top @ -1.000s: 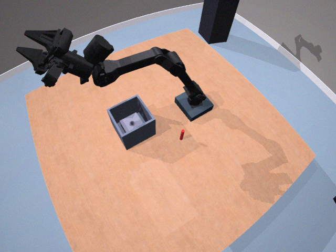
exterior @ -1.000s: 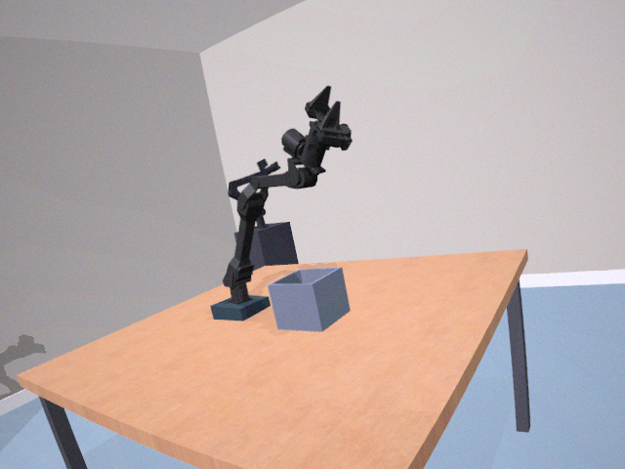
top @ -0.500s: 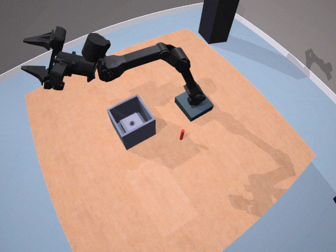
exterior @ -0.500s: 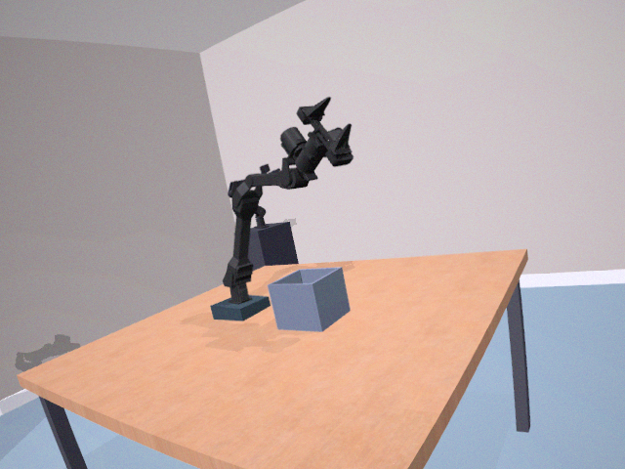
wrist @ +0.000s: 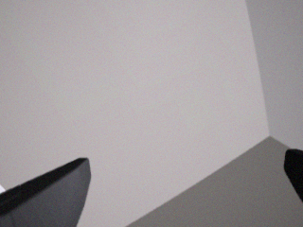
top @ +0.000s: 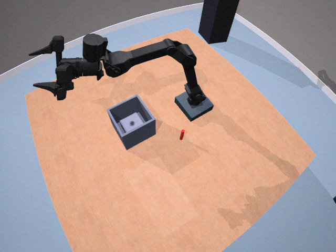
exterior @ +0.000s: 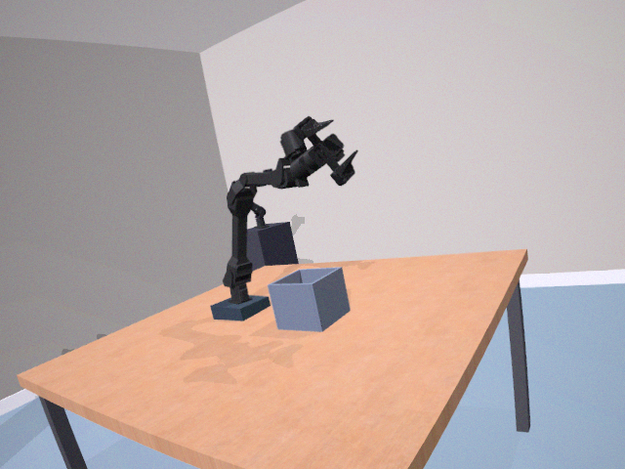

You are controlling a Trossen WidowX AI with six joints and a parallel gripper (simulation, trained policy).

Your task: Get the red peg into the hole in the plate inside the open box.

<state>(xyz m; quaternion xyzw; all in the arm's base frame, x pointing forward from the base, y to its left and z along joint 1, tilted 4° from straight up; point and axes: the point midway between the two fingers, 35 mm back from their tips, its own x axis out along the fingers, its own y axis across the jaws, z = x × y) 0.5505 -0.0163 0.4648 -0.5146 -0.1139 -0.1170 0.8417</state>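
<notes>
Right now my gripper tip is 46 cm past the red peg, 14 cm to the right of it and 45 cm above it. From my gripper tip the other things lie so: grey plate: 26 cm behind, 2 cm to the left, 45 cm below.
</notes>
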